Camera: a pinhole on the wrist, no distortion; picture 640 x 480 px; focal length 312.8 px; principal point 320.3 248.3 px. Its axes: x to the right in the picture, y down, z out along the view. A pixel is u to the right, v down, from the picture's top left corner.
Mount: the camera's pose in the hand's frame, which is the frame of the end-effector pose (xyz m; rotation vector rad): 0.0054 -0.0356 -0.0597 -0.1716 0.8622 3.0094
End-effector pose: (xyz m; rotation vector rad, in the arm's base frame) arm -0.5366 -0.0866 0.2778 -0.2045 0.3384 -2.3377
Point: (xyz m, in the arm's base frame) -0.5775 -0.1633 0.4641
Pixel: 142.5 439.6
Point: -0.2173 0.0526 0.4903
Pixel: 574.9 340.9
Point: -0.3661 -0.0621 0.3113
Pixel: 526.3 197.4
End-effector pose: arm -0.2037 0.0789 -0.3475 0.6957 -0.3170 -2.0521
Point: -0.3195 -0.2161 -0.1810
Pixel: 55.4 218.9
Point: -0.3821 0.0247 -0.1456
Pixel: 235.4 398.2
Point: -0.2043 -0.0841 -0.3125
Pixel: 31.8 87.2
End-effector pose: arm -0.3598 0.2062 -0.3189 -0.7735 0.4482 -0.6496
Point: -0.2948 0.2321 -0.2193
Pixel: 258.4 449.4
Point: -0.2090 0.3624 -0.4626
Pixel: 275.9 43.3
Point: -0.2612 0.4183 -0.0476
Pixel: 388.6 461.8
